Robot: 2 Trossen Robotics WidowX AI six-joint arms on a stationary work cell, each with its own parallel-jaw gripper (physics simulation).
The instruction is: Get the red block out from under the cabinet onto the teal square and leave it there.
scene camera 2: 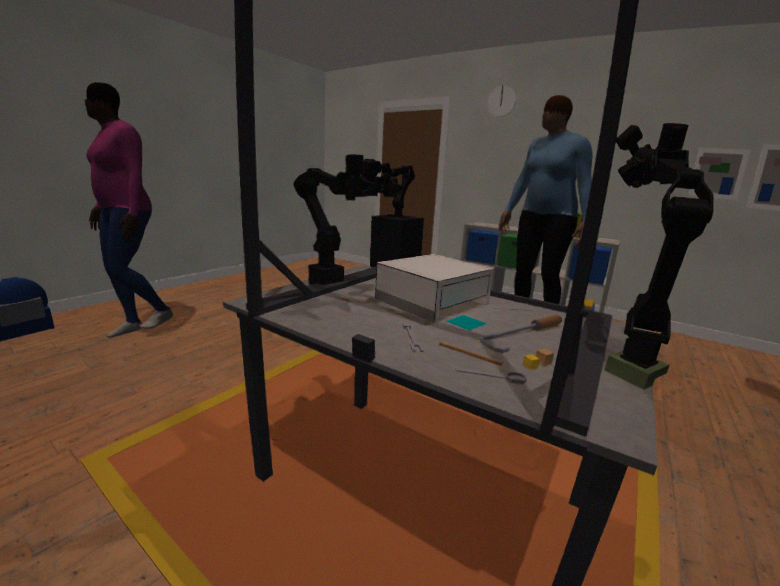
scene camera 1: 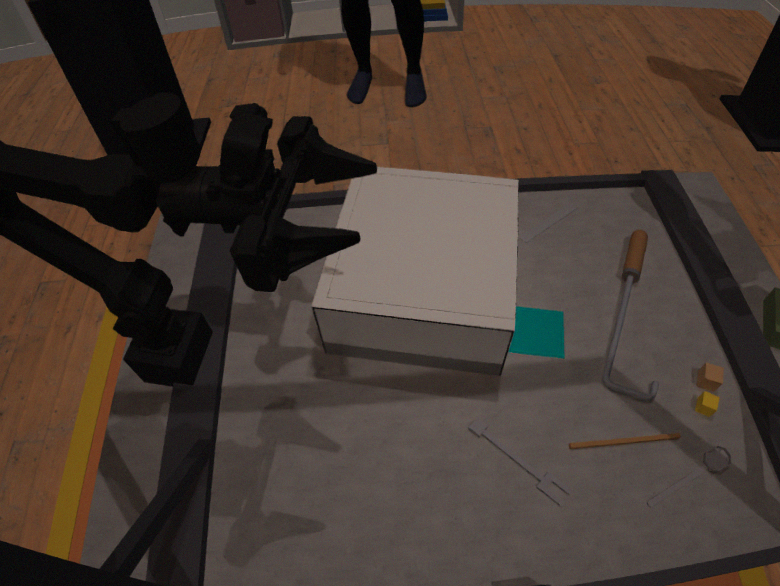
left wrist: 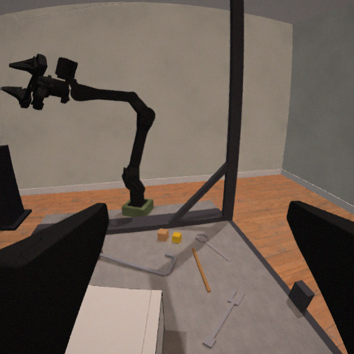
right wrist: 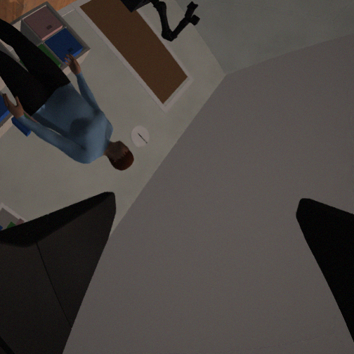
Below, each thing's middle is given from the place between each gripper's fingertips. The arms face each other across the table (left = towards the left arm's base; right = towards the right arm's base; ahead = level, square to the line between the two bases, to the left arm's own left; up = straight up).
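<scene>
Teal square (scene camera 1: pixel 540 332): far below my left hand, a little ahead of it and far to the right of it.
From my right hand, the teal square is far below it, far to the left of it and far behind it.
</scene>
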